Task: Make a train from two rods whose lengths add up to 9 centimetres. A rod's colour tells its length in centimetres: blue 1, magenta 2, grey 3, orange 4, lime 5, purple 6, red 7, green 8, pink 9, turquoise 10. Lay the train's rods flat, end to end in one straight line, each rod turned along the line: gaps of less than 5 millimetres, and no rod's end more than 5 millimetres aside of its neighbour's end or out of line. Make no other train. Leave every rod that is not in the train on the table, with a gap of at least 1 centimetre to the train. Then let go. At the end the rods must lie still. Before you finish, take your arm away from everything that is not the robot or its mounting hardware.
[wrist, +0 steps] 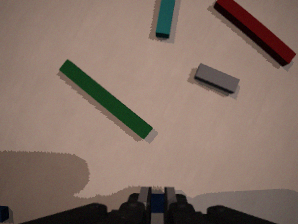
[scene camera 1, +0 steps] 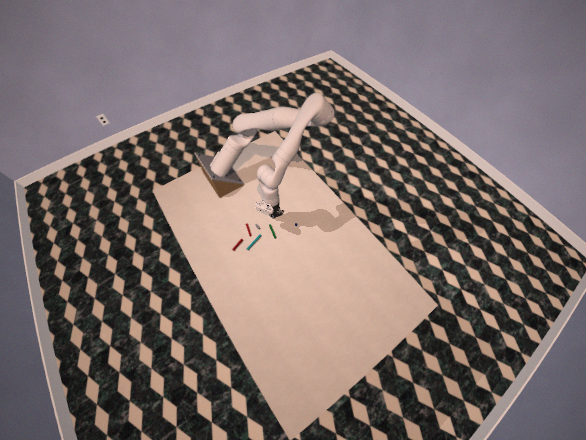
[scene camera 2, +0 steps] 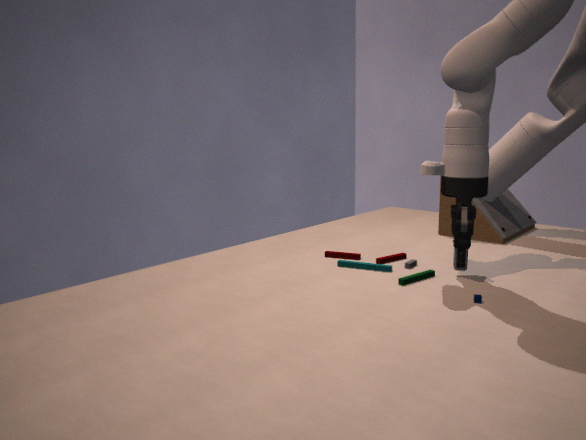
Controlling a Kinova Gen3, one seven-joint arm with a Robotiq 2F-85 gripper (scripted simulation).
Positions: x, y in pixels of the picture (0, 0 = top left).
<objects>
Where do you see a green rod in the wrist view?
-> At 102, 96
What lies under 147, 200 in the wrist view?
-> My gripper.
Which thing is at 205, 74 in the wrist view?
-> A grey rod.
</objects>
